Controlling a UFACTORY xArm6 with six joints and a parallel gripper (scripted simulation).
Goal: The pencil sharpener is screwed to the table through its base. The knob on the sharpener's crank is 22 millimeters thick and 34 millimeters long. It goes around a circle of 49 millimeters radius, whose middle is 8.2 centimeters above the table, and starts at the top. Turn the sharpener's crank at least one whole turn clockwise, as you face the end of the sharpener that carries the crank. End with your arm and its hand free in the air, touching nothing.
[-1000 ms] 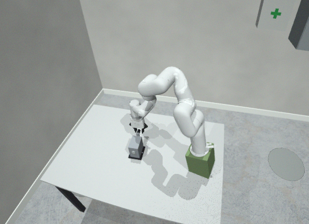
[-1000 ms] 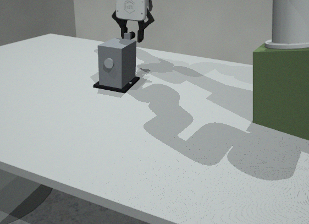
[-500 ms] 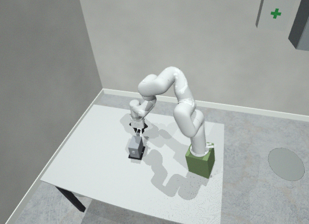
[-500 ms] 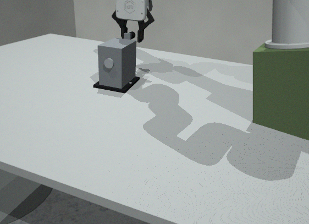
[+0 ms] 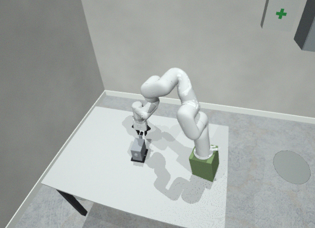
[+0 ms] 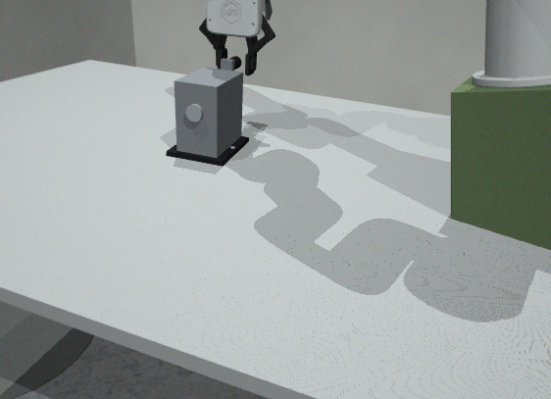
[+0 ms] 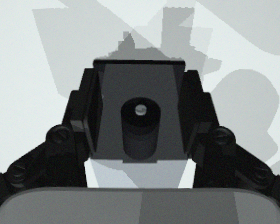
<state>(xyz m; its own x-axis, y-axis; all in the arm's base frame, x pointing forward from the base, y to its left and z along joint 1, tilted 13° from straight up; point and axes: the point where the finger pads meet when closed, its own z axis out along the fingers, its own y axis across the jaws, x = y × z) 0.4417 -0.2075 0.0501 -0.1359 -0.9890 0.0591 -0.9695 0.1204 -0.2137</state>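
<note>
Now: hand 2 cm to the right of the black knob.
</note>
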